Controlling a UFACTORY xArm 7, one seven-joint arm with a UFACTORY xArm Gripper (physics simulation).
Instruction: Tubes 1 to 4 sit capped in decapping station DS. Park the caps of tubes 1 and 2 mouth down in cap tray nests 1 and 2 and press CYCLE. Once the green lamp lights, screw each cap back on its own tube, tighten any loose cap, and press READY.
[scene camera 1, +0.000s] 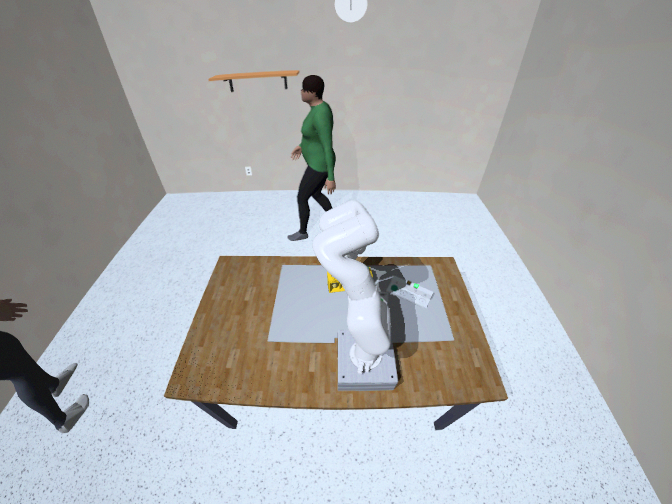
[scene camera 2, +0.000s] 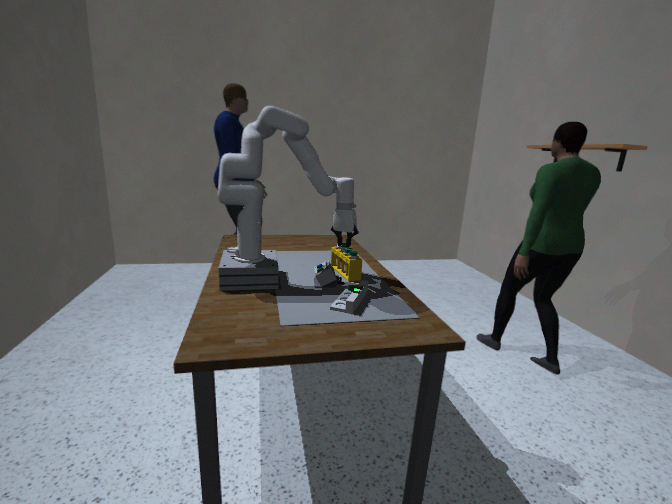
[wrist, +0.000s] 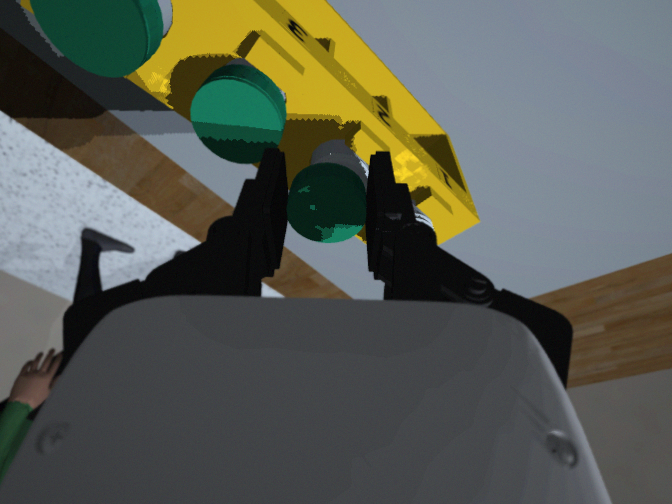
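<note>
The yellow decapping station (wrist: 347, 103) holds grey tubes with green caps. My gripper (wrist: 327, 179) points down over it, and its black fingers press on both sides of one dark green cap (wrist: 327, 203) that sits on a tube. Two more capped tubes (wrist: 238, 116) stand to its left in the wrist view. A grey ridged tube top (wrist: 424, 218) shows just behind the right finger. In scene camera 2 the gripper (scene camera 2: 344, 237) is at the station's far end (scene camera 2: 346, 262). A green lamp (scene camera 2: 356, 289) is lit on the button panel (scene camera 2: 349, 300).
A grey cap tray (scene camera 2: 324, 275) stands beside the station on the grey mat. The arm's base (scene camera 2: 248, 271) is at the table's left edge. A person in green (scene camera 2: 550, 238) walks right of the table, and a person in blue (scene camera 2: 227, 135) stands behind the arm.
</note>
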